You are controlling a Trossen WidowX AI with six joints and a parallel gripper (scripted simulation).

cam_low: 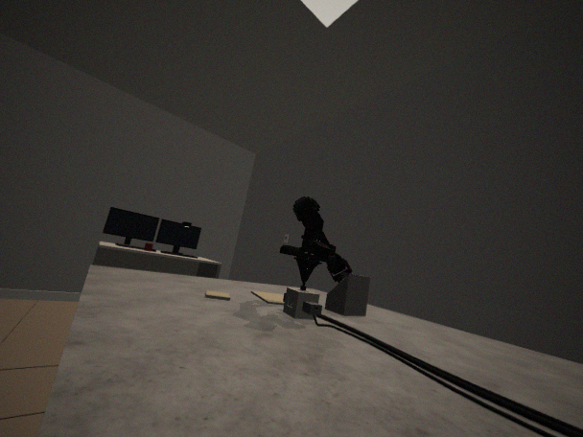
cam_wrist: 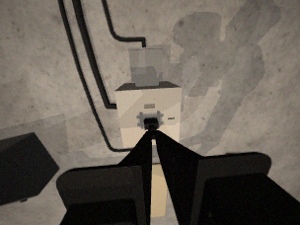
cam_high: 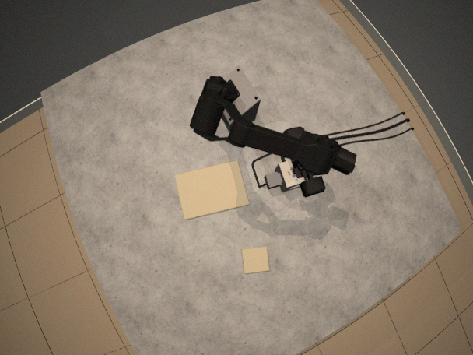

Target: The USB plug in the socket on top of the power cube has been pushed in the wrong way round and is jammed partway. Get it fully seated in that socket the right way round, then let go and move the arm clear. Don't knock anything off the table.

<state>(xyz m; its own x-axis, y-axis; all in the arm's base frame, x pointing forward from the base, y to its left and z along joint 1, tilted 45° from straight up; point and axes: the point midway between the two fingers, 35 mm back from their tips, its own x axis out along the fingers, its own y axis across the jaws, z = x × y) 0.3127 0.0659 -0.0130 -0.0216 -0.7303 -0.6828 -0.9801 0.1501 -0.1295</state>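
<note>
Now: the dark USB plug 20 mm below my gripper tip. From my gripper tip the other things lie so: USB socket (40 mm below); large tan pad (230 mm to the right, 100 mm below, 80 mm behind); tan square (220 mm to the right, 180 mm ahead, 100 mm below).
</note>
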